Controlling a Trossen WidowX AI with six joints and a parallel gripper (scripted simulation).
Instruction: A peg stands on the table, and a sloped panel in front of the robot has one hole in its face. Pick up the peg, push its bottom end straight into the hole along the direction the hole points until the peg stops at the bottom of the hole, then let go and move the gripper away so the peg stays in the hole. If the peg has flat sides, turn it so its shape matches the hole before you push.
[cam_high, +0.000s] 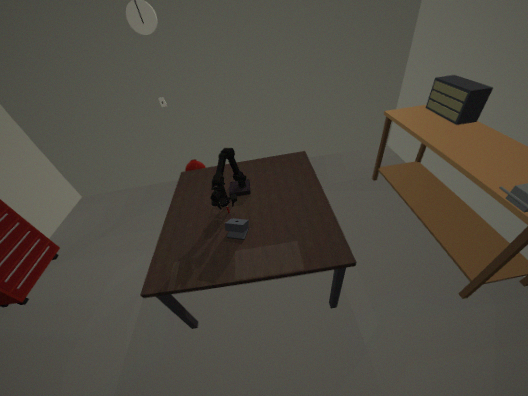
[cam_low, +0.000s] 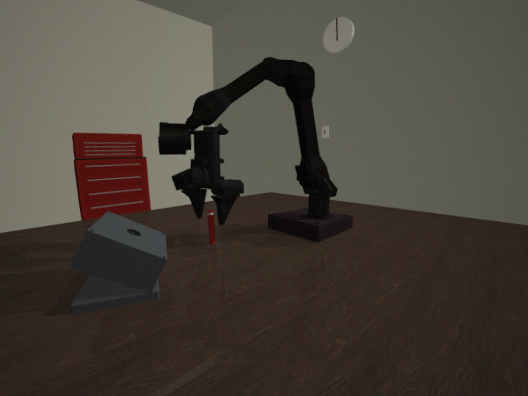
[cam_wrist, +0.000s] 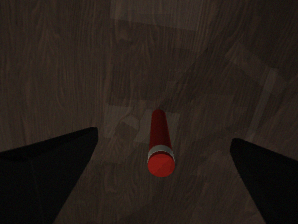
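The red peg lies right at my gripper tip. Round my gripper tip: grey sloped panel block 21 cm ahead, 4 cm to the left, 1 cm above.
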